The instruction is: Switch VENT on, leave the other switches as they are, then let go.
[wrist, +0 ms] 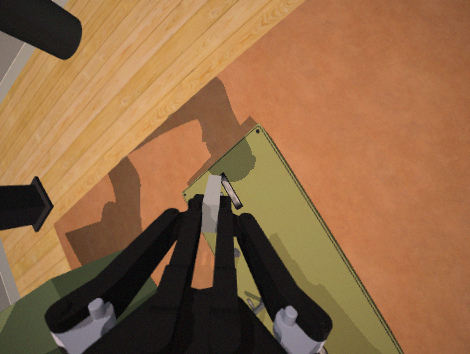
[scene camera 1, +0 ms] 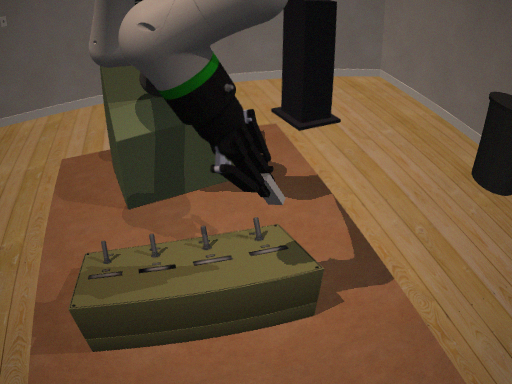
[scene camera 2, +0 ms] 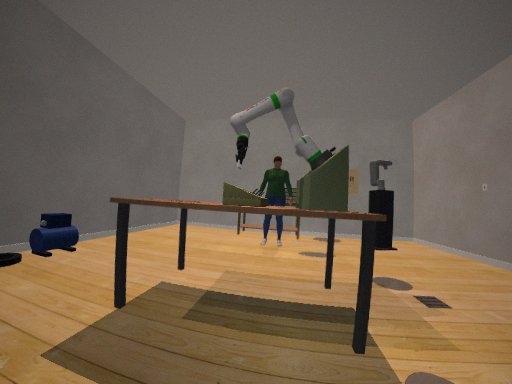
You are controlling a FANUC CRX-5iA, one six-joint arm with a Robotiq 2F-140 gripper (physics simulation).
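Seen in the pictures: gripper, between the fingertips: [wrist: 214, 186] [scene camera 1: 276, 201] [scene camera 2: 239, 168]; arm's base, origin of its link: [scene camera 2: 320, 164].
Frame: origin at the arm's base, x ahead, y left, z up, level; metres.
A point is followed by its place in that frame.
The green switch box [scene camera 1: 200, 292] {x 0.648, y -0.147, z -0.190 m} [scene camera 2: 239, 196] {x 0.588, y 0.107, z -0.281 m} [wrist: 295, 235] {x 0.611, y -0.103, z -0.205 m} carries a row of several grey levers with dark label plates. The VENT lever [scene camera 1: 257, 230] {x 0.492, y 0.054, z -0.236 m} is at the right end of the row in scene camera 1; it leans like the others, away from its label plate [scene camera 1: 268, 250] {x 0.566, y 0.040, z -0.231 m} [wrist: 231, 192] {x 0.567, y 0.036, z -0.231 m}. The label text is not readable now. The other levers [scene camera 1: 204, 238] {x 0.466, y -0.063, z -0.234 m} [scene camera 1: 153, 245] {x 0.440, y -0.178, z -0.233 m} [scene camera 1: 105, 252] {x 0.415, y -0.294, z -0.234 m} lean the same way. My gripper [scene camera 1: 275, 192] {x 0.606, y 0.028, z -0.074 m} [scene camera 2: 239, 165] {x 0.606, y 0.028, z -0.074 m} [wrist: 214, 186] {x 0.606, y 0.028, z -0.074 m} is shut and empty, above and apart from the VENT lever, which its fingers largely hide in the wrist view.
A green block [scene camera 1: 150, 150] {x 0.132, y -0.087, z -0.169 m} [scene camera 2: 325, 185] {x 0.026, y 0.170, z -0.177 m} stands behind the switch box on the brown table top [scene camera 1: 240, 350] {x 0.711, y -0.103, z -0.341 m} [wrist: 390, 125] {x 0.897, y -0.084, z -0.341 m}. A black pedestal [scene camera 1: 307, 60] [scene camera 2: 382, 220] and a dark bin [scene camera 1: 497, 145] stand on the floor. A person [scene camera 2: 276, 182] stands beyond the table.
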